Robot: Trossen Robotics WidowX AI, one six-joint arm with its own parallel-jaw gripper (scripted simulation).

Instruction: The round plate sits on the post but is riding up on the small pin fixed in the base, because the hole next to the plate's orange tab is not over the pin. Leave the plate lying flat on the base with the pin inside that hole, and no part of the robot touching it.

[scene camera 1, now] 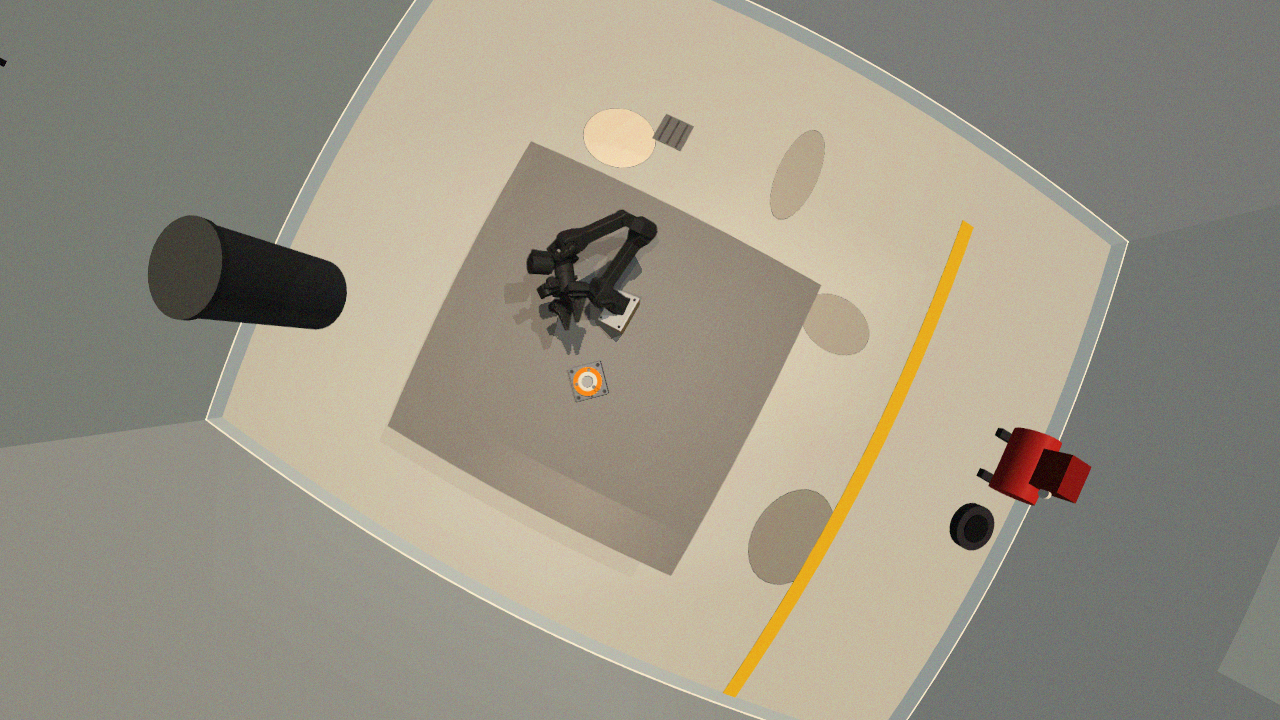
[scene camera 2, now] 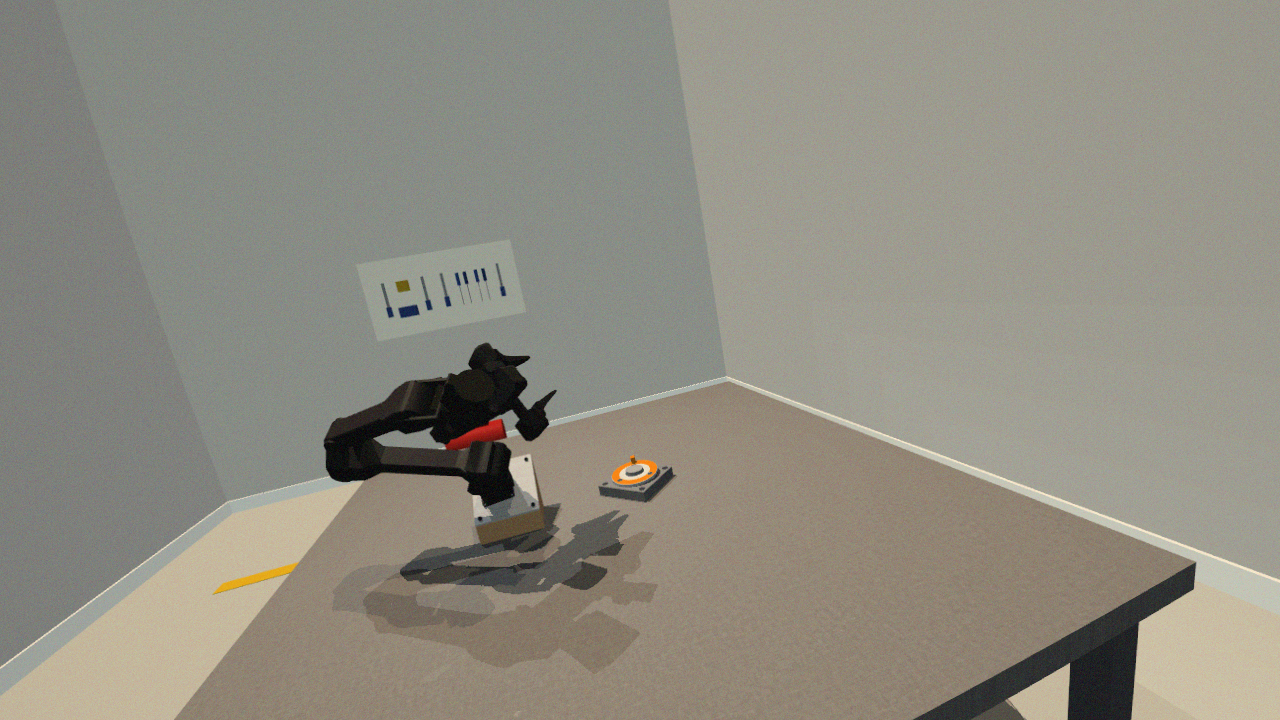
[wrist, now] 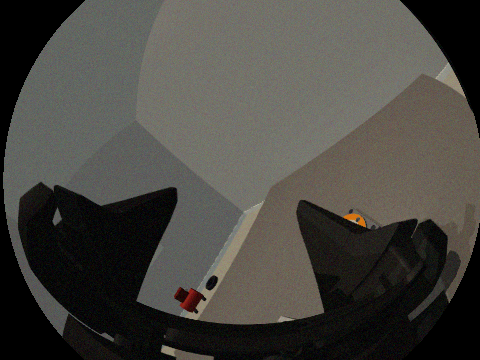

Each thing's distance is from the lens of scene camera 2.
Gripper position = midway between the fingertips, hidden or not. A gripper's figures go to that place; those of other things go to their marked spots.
my gripper [scene camera 2: 542,374]: 89 cm
round plate [scene camera 2: 650,469]: 106 cm
